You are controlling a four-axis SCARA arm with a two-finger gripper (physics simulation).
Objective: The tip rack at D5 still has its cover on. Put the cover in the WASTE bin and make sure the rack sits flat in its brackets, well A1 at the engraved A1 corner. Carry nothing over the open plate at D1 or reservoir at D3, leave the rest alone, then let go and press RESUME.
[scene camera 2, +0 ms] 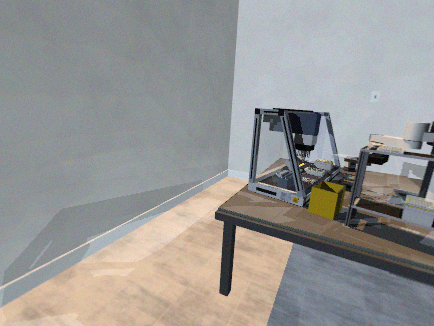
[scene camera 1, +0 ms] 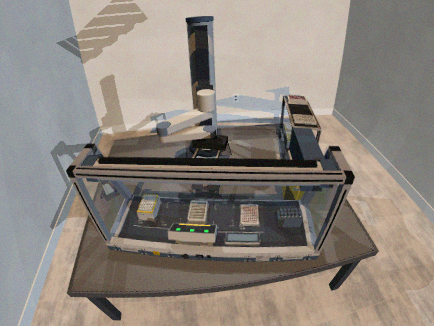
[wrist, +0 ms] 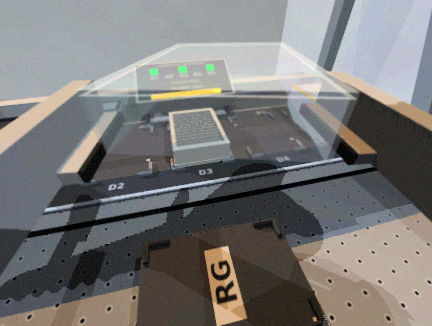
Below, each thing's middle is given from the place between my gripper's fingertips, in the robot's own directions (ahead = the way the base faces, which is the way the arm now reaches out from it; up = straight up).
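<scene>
With the yellow waste bin (scene camera 2: 326,199) as the reference, my hand is 13 cm above it, 9 cm short of it and 51 cm to the right of it.
</scene>
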